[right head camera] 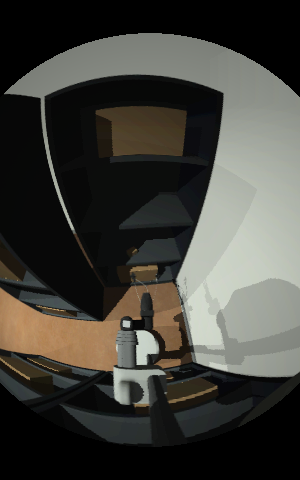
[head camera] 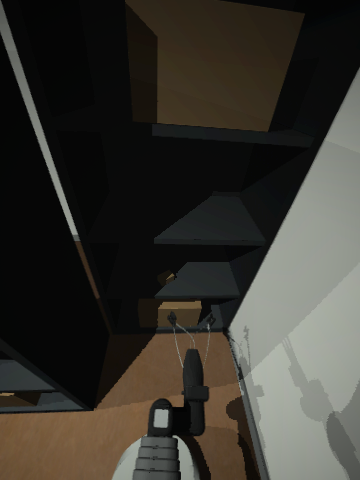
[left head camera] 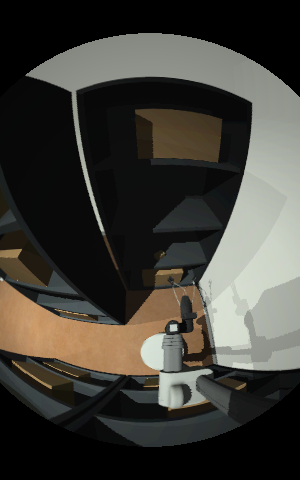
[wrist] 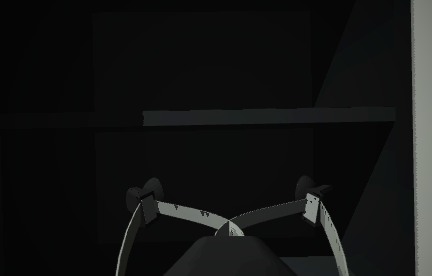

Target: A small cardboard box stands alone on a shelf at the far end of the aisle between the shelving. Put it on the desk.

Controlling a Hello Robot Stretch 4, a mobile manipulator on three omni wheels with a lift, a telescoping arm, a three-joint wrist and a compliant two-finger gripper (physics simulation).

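Frame: origin at the robot's base, x ahead, y left, z up, level; metres.
Seen in the pictures: gripper, between the fingertips: (right head camera: 144,271) (head camera: 191,313) (left head camera: 181,275) (wrist: 228,192); robot's base, origin of its link: (right head camera: 138,347) (left head camera: 161,350).
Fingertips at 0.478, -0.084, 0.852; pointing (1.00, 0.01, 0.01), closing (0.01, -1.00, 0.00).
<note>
Offsets run from my fingertips to a thing's top centre, as dx, dy, dz. Level surfaces: height alone.
The small cardboard box {+0.417, +0.125, -0.296} (head camera: 166,277) (left head camera: 160,254) (right head camera: 132,251) sits partly in shadow at the left of the lit part of a low shelf board {dz -0.346} (head camera: 210,282) (left head camera: 185,255) (right head camera: 157,250). The box does not show in the wrist view. My gripper (head camera: 191,318) (left head camera: 183,281) (right head camera: 145,276) (wrist: 228,192) is open, with nothing between its fingertips. It points toward the shelf unit and appears below and to the right of the small box in the head view. In the wrist view a dark shelf edge (wrist: 270,116) runs across above the fingertips. The desk does not show.
A large cardboard box {+0.471, +0.034, +0.838} (head camera: 220,65) (left head camera: 185,135) (right head camera: 150,131) stands high on the same unit. Another box {+0.466, +0.094, -0.533} (head camera: 187,309) (left head camera: 162,275) is on the bottom shelf behind the fingers. A pale wall (head camera: 310,250) is close on the right. Dark shelving (head camera: 40,250) stands on the left.
</note>
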